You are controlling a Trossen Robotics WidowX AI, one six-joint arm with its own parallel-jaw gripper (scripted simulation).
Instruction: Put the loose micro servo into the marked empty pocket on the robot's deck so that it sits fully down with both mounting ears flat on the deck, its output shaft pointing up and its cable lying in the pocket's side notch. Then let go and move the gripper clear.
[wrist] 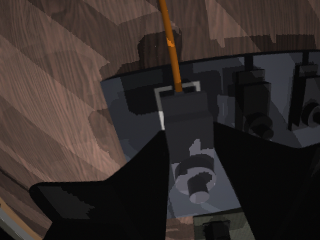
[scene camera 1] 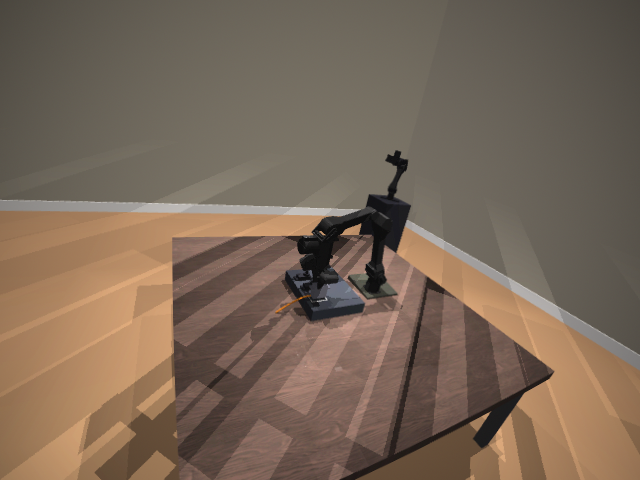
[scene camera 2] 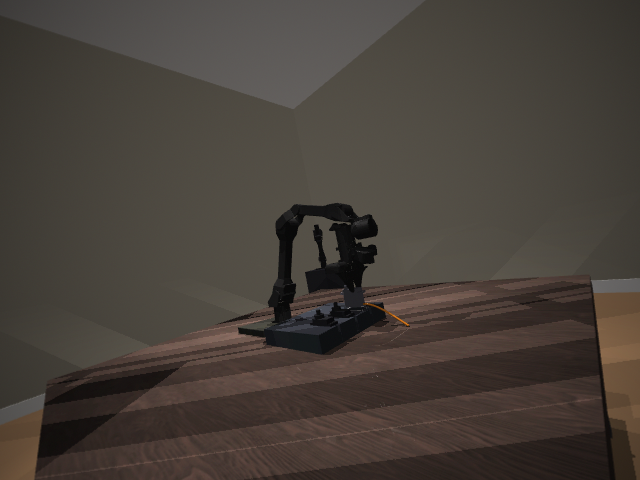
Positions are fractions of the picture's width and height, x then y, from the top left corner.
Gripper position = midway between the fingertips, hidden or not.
In view: the gripper (scene camera 2: 0.56, 0.61).
The gripper shows as well in the wrist view (wrist: 0.59, 0.55).
